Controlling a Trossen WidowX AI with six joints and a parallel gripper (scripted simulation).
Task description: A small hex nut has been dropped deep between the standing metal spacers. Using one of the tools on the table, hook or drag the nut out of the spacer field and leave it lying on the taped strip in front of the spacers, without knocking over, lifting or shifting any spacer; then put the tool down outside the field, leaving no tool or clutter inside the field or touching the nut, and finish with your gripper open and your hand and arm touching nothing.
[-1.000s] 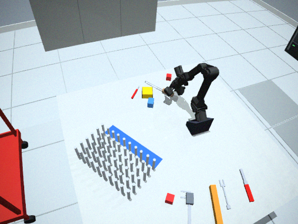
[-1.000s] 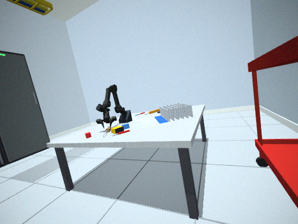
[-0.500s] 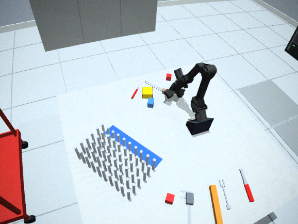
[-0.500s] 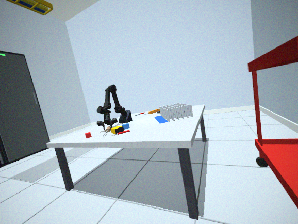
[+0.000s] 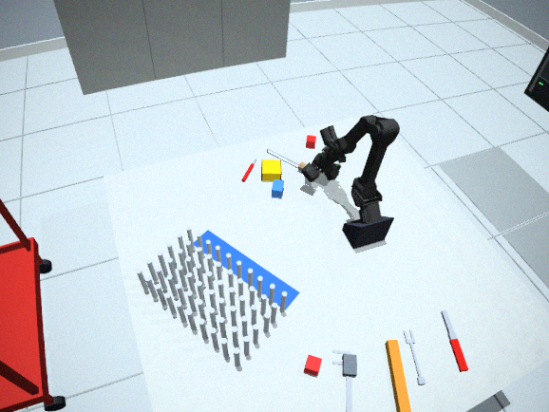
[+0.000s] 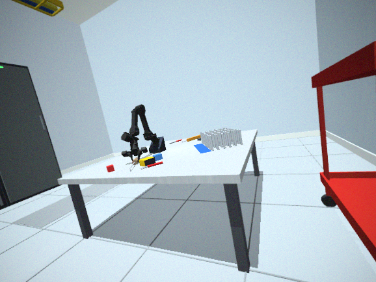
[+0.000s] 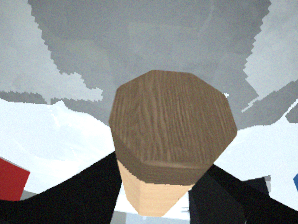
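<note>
My gripper tip is now 8 cm to the left of the metal rod and 6 cm short of it. From my gripper tip the other things lie so: fork tool (82 cm to the left, 8 cm behind, 1 cm below); then blue taped strip (39 cm to the left, 35 cm ahead, 1 cm below); then blue block (15 cm ahead, 8 cm to the left, 1 cm above).
</note>
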